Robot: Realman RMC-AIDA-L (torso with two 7-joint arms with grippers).
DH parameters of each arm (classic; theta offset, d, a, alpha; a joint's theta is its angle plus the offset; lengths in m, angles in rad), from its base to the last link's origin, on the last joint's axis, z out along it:
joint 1: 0 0.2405 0 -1.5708
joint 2: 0 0 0 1.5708
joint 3: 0 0.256 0 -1.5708
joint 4: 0 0 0 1.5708
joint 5: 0 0.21 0 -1.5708
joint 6: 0 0 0 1.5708
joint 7: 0 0.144 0 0
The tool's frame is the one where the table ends.
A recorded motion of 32 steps. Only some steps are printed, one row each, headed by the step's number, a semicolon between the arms.
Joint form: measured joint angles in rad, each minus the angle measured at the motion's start. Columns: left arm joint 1, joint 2, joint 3, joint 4, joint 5, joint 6, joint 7; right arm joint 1, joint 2, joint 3, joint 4, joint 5, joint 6, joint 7.
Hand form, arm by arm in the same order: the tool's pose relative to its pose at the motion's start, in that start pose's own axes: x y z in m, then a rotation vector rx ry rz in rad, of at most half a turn. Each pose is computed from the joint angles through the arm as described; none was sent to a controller.
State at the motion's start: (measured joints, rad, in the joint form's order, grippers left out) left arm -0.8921 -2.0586 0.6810 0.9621 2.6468 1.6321 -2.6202; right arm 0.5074 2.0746 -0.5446 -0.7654 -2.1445 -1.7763 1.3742
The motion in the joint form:
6: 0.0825 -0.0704 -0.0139 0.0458 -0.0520 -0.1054 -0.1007; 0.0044 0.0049 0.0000 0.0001 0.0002 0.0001 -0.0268
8: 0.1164 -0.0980 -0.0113 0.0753 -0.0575 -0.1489 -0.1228; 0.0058 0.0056 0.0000 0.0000 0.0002 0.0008 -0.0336
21: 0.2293 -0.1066 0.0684 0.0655 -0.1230 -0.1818 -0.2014; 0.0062 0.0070 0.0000 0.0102 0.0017 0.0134 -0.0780
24: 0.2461 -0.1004 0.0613 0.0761 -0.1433 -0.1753 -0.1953; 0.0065 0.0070 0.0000 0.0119 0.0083 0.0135 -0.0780
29: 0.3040 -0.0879 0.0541 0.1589 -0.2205 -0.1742 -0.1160; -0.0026 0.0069 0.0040 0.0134 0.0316 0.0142 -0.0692
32: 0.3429 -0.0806 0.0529 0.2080 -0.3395 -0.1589 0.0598; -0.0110 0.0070 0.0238 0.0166 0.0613 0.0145 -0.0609
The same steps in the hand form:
6: -0.0143 -0.0073 0.0161 -0.0267 0.1088 -0.1723; -0.0012 0.0005 0.0028 -0.0053 -0.0036 -0.0285
8: -0.0197 -0.0114 0.0201 -0.0153 0.1505 -0.2150; -0.0016 0.0003 0.0033 -0.0057 -0.0040 -0.0363
21: -0.0525 -0.0257 0.0327 -0.0301 0.1282 -0.3514; -0.0001 -0.0004 0.0051 0.0009 -0.0064 -0.0723
24: -0.0550 -0.0297 0.0277 -0.0384 0.1446 -0.3608; -0.0009 -0.0005 0.0053 0.0016 -0.0132 -0.0724
29: -0.0552 -0.0384 0.0050 -0.0395 0.2430 -0.2941; -0.0009 -0.0003 0.0031 0.0143 -0.0372 -0.0581
32: -0.0528 -0.0341 -0.0104 -0.0818 0.3296 -0.1227; -0.0021 -0.0013 -0.0009 0.0389 -0.0780 -0.0415

